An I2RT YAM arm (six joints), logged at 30 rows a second.
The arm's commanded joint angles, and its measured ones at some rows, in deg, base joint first. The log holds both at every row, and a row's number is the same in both.
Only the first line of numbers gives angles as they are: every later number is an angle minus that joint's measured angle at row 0.
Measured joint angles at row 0: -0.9, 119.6, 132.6, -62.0, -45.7, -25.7
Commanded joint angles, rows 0 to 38: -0.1, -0.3, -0.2, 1.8, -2.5, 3.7; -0.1, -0.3, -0.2, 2.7, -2.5, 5.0; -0.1, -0.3, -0.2, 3.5, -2.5, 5.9; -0.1, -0.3, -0.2, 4.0, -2.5, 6.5; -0.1, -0.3, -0.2, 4.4, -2.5, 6.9; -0.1, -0.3, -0.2, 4.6, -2.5, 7.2; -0.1, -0.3, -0.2, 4.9, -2.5, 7.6; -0.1, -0.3, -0.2, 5.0, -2.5, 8.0; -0.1, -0.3, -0.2, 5.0, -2.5, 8.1; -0.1, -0.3, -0.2, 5.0, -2.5, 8.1; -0.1, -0.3, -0.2, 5.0, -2.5, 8.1; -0.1, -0.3, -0.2, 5.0, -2.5, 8.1; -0.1, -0.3, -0.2, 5.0, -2.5, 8.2; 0.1, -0.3, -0.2, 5.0, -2.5, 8.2; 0.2, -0.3, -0.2, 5.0, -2.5, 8.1; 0.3, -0.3, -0.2, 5.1, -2.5, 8.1; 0.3, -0.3, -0.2, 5.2, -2.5, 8.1; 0.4, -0.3, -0.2, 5.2, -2.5, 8.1; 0.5, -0.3, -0.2, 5.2, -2.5, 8.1; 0.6, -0.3, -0.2, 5.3, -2.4, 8.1; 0.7, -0.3, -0.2, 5.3, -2.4, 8.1; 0.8, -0.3, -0.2, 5.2, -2.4, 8.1; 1.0, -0.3, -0.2, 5.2, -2.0, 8.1; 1.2, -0.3, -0.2, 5.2, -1.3, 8.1; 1.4, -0.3, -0.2, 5.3, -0.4, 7.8; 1.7, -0.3, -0.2, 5.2, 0.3, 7.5; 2.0, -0.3, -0.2, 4.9, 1.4, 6.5; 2.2, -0.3, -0.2, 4.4, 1.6, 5.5; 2.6, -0.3, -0.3, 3.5, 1.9, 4.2; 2.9, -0.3, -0.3, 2.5, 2.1, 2.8; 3.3, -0.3, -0.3, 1.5, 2.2, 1.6; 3.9, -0.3, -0.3, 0.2, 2.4, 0.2; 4.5, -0.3, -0.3, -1.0, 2.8, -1.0; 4.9, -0.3, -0.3, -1.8, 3.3, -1.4; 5.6, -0.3, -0.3, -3.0, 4.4, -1.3; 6.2, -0.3, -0.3, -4.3, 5.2, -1.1; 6.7, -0.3, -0.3, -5.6, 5.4, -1.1; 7.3, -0.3, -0.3, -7.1, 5.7, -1.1; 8.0, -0.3, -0.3, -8.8, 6.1, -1.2
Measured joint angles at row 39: 6.1, 0.0, 0.0, -6.2, 4.4, 0.9
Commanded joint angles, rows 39 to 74: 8.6, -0.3, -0.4, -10.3, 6.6, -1.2; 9.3, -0.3, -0.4, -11.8, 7.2, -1.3; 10.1, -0.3, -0.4, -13.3, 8.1, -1.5; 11.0, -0.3, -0.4, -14.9, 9.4, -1.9; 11.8, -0.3, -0.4, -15.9, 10.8, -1.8; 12.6, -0.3, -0.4, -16.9, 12.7, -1.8; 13.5, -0.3, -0.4, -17.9, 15.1, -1.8; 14.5, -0.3, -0.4, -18.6, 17.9, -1.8; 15.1, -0.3, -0.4, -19.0, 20.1, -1.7; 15.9, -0.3, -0.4, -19.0, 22.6, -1.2; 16.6, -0.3, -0.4, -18.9, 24.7, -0.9; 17.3, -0.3, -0.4, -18.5, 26.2, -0.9; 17.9, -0.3, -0.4, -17.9, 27.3, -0.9; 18.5, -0.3, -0.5, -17.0, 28.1, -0.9; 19.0, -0.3, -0.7, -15.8, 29.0, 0.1; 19.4, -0.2, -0.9, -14.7, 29.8, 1.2; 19.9, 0.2, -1.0, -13.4, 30.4, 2.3; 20.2, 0.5, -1.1, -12.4, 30.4, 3.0; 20.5, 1.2, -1.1, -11.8, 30.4, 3.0; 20.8, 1.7, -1.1, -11.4, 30.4, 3.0; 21.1, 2.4, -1.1, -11.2, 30.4, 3.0; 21.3, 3.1, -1.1, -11.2, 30.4, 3.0; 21.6, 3.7, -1.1, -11.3, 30.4, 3.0; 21.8, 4.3, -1.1, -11.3, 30.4, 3.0; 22.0, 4.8, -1.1, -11.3, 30.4, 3.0; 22.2, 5.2, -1.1, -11.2, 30.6, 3.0; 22.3, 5.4, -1.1, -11.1, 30.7, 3.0; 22.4, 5.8, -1.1, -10.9, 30.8, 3.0; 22.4, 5.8, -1.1, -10.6, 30.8, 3.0; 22.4, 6.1, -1.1, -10.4, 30.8, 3.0; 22.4, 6.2, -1.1, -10.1, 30.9, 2.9; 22.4, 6.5, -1.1, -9.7, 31.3, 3.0; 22.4, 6.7, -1.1, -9.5, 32.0, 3.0; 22.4, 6.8, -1.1, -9.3, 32.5, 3.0; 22.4, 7.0, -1.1, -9.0, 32.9, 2.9; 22.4, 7.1, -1.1, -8.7, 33.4, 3.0
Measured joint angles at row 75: 21.9, 6.6, -1.1, -9.2, 31.5, 2.3
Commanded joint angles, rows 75 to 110: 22.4, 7.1, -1.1, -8.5, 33.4, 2.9; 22.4, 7.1, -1.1, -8.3, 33.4, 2.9; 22.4, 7.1, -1.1, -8.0, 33.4, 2.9; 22.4, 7.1, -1.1, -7.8, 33.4, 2.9; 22.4, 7.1, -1.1, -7.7, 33.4, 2.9; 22.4, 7.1, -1.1, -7.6, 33.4, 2.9; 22.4, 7.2, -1.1, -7.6, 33.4, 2.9; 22.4, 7.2, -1.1, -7.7, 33.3, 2.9; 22.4, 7.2, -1.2, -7.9, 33.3, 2.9; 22.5, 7.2, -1.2, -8.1, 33.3, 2.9; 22.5, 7.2, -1.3, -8.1, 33.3, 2.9; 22.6, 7.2, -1.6, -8.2, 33.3, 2.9; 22.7, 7.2, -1.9, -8.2, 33.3, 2.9; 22.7, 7.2, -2.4, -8.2, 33.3, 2.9; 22.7, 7.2, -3.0, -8.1, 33.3, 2.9; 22.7, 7.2, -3.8, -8.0, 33.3, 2.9; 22.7, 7.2, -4.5, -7.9, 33.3, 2.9; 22.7, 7.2, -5.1, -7.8, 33.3, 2.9; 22.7, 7.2, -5.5, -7.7, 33.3, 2.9; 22.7, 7.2, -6.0, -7.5, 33.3, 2.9; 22.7, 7.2, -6.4, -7.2, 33.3, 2.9; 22.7, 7.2, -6.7, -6.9, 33.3, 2.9; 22.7, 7.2, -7.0, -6.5, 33.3, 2.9; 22.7, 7.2, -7.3, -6.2, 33.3, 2.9; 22.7, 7.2, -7.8, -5.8, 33.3, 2.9; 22.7, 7.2, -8.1, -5.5, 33.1, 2.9; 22.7, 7.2, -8.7, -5.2, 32.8, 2.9; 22.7, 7.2, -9.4, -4.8, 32.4, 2.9; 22.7, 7.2, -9.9, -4.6, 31.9, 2.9; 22.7, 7.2, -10.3, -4.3, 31.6, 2.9; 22.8, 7.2, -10.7, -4.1, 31.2, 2.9; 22.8, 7.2, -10.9, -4.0, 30.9, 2.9; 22.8, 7.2, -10.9, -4.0, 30.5, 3.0; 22.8, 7.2, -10.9, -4.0, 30.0, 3.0; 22.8, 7.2, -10.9, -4.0, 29.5, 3.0; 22.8, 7.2, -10.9, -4.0, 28.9, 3.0
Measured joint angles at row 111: 22.4, 6.8, -10.5, -4.1, 31.5, 2.3
